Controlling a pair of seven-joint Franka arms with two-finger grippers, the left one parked.
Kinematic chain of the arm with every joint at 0, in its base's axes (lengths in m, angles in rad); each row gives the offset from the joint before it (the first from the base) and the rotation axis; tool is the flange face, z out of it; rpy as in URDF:
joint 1: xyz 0 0 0.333 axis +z
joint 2: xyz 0 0 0 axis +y
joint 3: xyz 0 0 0.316 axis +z
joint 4: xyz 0.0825 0 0 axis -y
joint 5: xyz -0.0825 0 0.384 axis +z
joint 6: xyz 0 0 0 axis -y
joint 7: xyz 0.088 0 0 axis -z
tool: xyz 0 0 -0.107 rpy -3.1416 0 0
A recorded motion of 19 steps. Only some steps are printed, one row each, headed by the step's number.
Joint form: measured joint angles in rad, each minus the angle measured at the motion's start. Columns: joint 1, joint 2, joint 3, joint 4, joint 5, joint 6, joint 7.
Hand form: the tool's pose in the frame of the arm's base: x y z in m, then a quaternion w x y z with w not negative. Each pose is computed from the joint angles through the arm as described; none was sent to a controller.
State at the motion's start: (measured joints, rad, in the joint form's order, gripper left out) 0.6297 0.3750 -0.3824 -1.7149 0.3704 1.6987 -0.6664
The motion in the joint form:
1: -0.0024 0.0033 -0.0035 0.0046 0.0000 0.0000 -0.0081
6: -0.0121 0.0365 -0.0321 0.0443 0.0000 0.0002 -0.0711
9: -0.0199 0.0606 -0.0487 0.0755 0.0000 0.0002 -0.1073
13: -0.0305 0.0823 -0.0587 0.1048 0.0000 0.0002 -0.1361
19: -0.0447 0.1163 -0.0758 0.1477 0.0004 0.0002 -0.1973
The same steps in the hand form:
1: 0.5794 0.1981 0.3615 0.14056 -0.90147 -0.38156 0.14834
6: 0.5952 0.1825 0.3607 0.13544 -0.89763 -0.39622 0.13757
9: 0.6061 0.1730 0.3610 0.13054 -0.89571 -0.40463 0.13014
13: 0.6157 0.1651 0.3613 0.12620 -0.89420 -0.41132 0.12368
19: 0.6295 0.1529 0.3607 0.11973 -0.88787 -0.42924 0.11449

